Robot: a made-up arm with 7 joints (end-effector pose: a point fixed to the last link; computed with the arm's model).
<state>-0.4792 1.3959 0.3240 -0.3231 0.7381 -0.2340 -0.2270</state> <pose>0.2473 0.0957 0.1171 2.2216 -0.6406 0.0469</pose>
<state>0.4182 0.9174 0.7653 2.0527 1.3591 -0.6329 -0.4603</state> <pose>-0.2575 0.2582 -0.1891 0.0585 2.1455 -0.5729</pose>
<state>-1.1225 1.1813 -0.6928 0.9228 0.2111 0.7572 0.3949</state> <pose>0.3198 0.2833 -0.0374 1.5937 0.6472 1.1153</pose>
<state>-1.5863 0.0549 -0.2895 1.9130 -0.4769 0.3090 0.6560</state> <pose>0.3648 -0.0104 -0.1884 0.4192 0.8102 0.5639</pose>
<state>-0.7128 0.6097 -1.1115 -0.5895 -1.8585 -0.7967 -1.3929</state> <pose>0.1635 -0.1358 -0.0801 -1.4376 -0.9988 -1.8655</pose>
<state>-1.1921 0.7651 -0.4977 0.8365 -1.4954 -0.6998 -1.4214</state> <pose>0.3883 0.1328 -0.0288 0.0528 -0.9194 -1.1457</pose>
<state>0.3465 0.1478 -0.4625 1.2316 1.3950 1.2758 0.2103</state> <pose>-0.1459 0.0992 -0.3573 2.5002 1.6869 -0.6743</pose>
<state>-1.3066 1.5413 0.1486 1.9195 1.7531 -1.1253 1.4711</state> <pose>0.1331 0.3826 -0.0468 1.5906 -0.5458 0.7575</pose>
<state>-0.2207 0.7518 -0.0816 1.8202 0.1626 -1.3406 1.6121</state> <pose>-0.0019 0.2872 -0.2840 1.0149 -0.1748 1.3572</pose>
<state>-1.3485 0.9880 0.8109 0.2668 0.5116 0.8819 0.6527</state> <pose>0.1706 0.2986 0.1795 0.0121 -0.2079 1.9080</pose>
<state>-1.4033 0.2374 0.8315 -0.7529 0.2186 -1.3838 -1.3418</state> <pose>0.0572 0.1063 0.1349 2.2192 -1.7058 0.6887</pose>
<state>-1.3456 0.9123 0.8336 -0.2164 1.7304 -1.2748 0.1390</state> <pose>0.1259 0.1715 0.2155 2.6024 -1.0874 0.8319</pose>
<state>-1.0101 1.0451 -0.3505 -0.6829 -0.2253 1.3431 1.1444</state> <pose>0.2325 -0.0195 0.0624 0.9382 -0.4912 1.0257</pose>
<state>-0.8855 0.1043 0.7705 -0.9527 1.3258 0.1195 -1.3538</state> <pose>0.1073 0.1326 0.1191 1.1442 -0.0057 0.3868</pose>
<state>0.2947 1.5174 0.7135 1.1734 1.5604 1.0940 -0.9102</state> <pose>0.0434 0.4166 0.0581 -1.0591 -2.3676 -1.6948</pose>
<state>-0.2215 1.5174 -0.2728 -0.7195 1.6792 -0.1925 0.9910</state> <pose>0.2119 0.0140 -0.0717 1.8068 -2.2844 -0.5408</pose>
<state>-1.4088 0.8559 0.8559 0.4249 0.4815 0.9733 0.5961</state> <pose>0.2254 0.3024 0.1348 -0.1214 0.1095 1.6584</pose>
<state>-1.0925 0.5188 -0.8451 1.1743 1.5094 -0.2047 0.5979</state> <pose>0.3609 0.0816 -0.2152 2.3154 -0.6229 -0.6264</pose>
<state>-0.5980 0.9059 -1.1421 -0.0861 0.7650 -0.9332 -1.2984</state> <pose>0.1617 -0.0440 -0.2278 -1.5680 0.1747 2.4421</pose>
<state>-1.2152 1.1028 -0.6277 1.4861 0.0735 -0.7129 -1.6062</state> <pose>0.2972 0.3108 -0.0536 0.9241 1.0398 -1.2311</pose>
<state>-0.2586 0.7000 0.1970 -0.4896 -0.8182 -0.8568 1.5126</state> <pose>0.2252 0.0958 0.0162 -1.1281 -0.8763 1.0525</pose>
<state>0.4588 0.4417 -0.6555 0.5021 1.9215 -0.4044 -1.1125</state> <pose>-0.0856 0.0343 -0.3708 -1.2673 -0.9776 2.3476</pose>
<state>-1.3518 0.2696 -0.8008 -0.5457 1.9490 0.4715 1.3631</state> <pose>0.1118 -0.1683 0.1028 -0.1122 -2.5912 1.5842</pose>
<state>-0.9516 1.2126 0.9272 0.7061 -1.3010 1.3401 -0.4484</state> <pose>0.1985 0.3298 0.0948 -0.9080 -0.1165 -0.5097</pose>
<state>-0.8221 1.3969 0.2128 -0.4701 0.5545 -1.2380 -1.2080</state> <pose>0.1802 0.0274 0.1269 -2.7860 0.3811 0.8761</pose>
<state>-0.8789 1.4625 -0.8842 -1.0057 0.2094 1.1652 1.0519</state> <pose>0.1819 -0.0308 -0.0398 1.4326 -0.8841 0.6023</pose>
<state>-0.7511 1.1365 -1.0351 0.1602 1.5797 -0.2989 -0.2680</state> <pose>0.2735 0.0781 -0.2102 2.8098 -0.1789 -1.3608</pose>
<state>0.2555 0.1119 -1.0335 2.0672 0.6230 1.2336 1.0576</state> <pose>-0.2046 0.1925 -0.2559 -2.5101 -0.6625 0.9761</pose>
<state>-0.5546 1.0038 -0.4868 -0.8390 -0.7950 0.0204 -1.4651</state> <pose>0.1840 -0.0665 -0.0129 0.4444 -0.2976 -2.5089</pose>
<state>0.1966 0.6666 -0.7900 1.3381 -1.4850 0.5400 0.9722</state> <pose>-0.1401 0.2385 -0.3298 0.8261 2.1929 1.4702</pose>
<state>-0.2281 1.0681 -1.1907 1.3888 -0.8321 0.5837 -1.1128</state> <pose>0.0126 0.3726 -0.2309 -0.2209 2.1660 0.0921</pose>
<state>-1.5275 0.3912 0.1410 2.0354 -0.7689 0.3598 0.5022</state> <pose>0.3400 0.0815 -0.2083 -0.4270 1.1444 0.7388</pose>
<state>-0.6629 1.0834 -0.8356 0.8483 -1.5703 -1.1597 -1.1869</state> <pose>0.2684 0.2506 -0.1617 0.4085 -0.4238 -0.7768</pose>
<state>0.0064 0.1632 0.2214 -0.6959 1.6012 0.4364 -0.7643</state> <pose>0.2054 0.1030 -0.0534 1.4715 0.6314 0.2676</pose>
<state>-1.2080 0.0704 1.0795 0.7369 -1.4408 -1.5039 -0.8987</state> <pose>0.3190 0.1539 -0.1334 -0.6585 -1.5890 1.2654</pose>
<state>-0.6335 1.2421 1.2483 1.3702 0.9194 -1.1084 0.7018</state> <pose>0.1419 0.3958 -0.0391 1.0499 -0.7328 1.2292</pose>
